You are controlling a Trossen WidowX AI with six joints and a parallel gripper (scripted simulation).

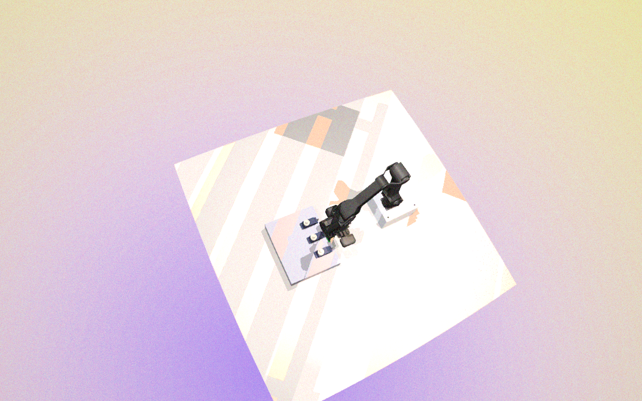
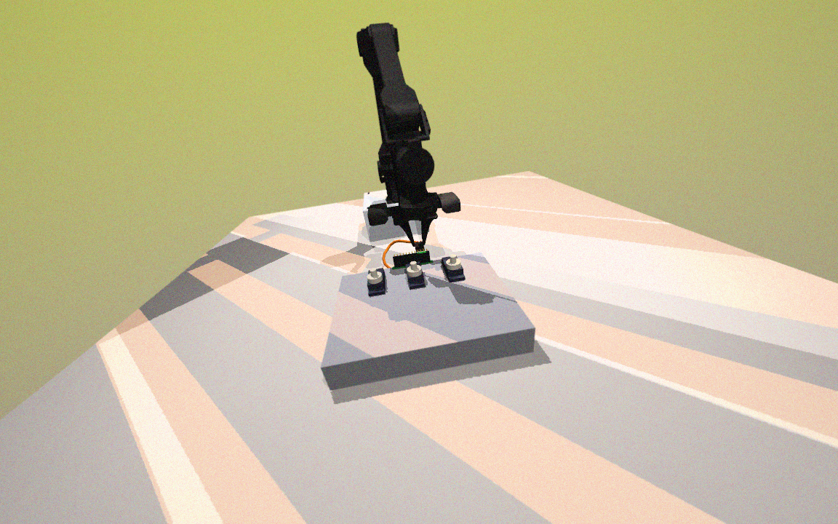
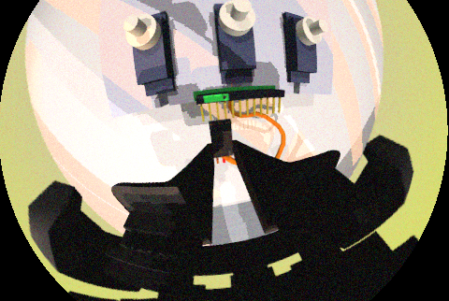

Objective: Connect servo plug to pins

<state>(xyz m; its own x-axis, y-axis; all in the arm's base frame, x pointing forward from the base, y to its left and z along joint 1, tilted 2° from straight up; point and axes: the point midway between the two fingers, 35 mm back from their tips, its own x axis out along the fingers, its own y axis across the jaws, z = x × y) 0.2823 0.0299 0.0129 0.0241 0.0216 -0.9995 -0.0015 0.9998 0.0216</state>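
Right now the green band is 4 cm ahead of my gripper tip. From my gripper tip the other things lie so: pin header strip (4 cm ahead, 2 cm to the right, 1 cm below); grey holder (20 cm ahead, 4 cm below, 2 cm to the right).
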